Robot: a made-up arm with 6 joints.
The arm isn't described. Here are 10 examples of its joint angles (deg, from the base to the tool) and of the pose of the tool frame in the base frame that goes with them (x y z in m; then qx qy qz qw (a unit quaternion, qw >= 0)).
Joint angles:
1: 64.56 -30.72 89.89 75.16 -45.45 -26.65
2: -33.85 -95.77 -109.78 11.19 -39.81 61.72
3: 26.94 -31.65 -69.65 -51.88 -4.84 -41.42
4: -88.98 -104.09 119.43 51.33 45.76 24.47
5: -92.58 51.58 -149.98 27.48 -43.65 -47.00
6: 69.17 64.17 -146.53 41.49 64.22 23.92
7: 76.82 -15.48 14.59 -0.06 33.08 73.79
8: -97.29 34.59 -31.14 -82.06 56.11 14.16
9: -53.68 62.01 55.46 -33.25 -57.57 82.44
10: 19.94 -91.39 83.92 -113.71 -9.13 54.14
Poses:
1: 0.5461 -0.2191 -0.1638 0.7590 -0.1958 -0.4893 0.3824
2: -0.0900 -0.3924 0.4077 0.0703 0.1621 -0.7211 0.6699
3: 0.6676 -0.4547 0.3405 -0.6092 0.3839 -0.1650 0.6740
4: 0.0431 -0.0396 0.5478 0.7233 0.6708 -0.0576 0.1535
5: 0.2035 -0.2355 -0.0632 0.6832 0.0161 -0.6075 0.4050
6: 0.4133 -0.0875 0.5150 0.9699 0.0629 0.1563 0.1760
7: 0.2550 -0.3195 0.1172 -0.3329 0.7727 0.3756 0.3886
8: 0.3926 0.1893 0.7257 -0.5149 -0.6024 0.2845 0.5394
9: 0.4487 -0.2798 0.6405 -0.6047 -0.1502 0.0396 0.7811
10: 0.1380 0.3175 0.4934 0.7541 0.3456 0.2921 0.4760
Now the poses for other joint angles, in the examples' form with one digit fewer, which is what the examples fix.
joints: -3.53 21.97 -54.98 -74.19 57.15 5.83
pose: 0.624 0.032 0.137 -0.811 -0.045 0.475 0.338
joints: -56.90 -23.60 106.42 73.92 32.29 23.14
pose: 0.341 0.030 0.384 0.826 0.090 -0.472 0.294
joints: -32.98 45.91 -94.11 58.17 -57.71 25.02
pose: -0.200 0.171 0.511 0.388 0.254 0.885 0.044
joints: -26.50 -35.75 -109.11 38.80 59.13 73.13
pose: 0.287 -0.240 0.595 -0.243 -0.081 -0.143 0.956
